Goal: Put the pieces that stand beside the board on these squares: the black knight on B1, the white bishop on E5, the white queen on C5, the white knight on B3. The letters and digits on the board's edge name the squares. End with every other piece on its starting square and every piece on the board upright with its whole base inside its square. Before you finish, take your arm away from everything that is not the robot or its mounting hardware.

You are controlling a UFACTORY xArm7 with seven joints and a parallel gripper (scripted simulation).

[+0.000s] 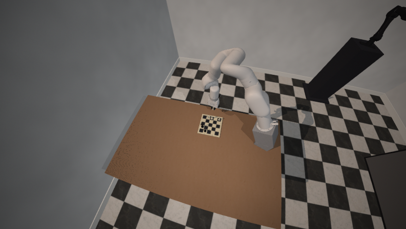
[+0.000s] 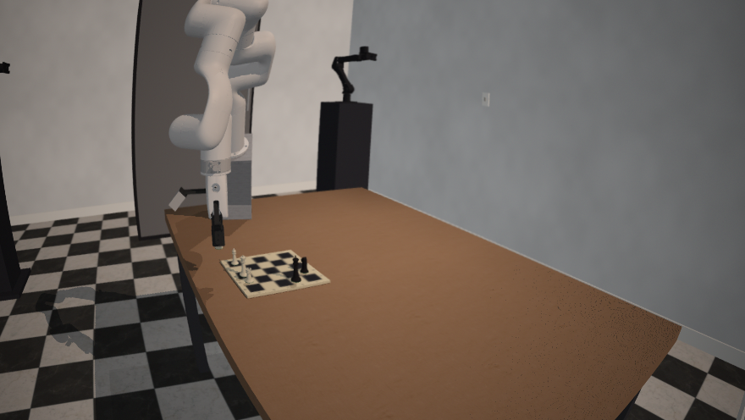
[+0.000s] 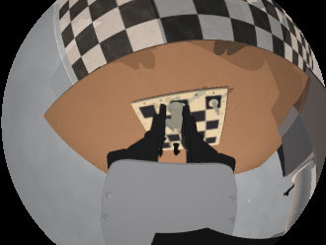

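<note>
The chessboard is 140 mm to the left of my hand and 110 mm below it. The rest, counted from my hand: black knight (220 mm to the left, 100 mm below, 30 mm ahead).
</note>
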